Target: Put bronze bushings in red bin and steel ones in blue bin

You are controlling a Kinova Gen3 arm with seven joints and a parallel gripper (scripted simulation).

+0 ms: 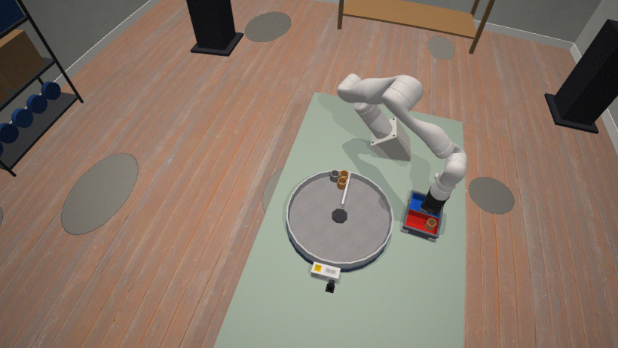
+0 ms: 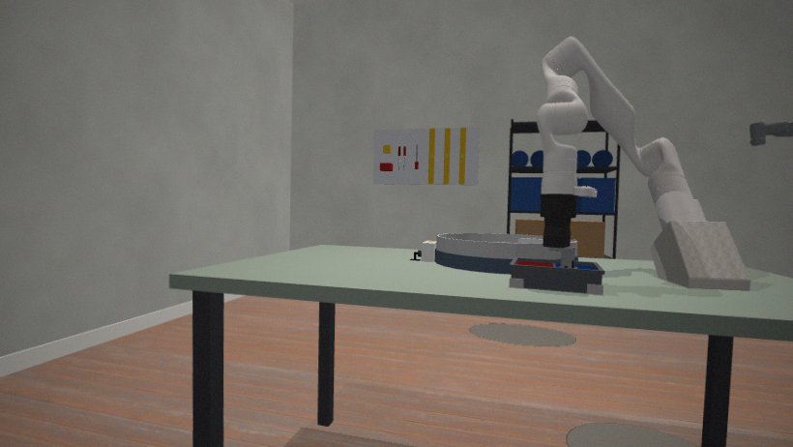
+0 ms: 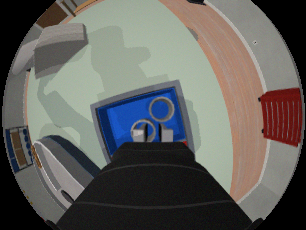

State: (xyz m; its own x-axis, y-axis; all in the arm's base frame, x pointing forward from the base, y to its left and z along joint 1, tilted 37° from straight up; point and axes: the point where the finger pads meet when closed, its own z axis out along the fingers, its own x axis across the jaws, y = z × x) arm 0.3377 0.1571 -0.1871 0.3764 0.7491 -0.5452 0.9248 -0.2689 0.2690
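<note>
Now: the two-part bin 2 cm to the right of my hand, 2 cm below it and 2 cm ahead of it. The rest, counted from my hand: grey turntable 36 cm to the right, 12 cm ahead, 1 cm above.
</note>
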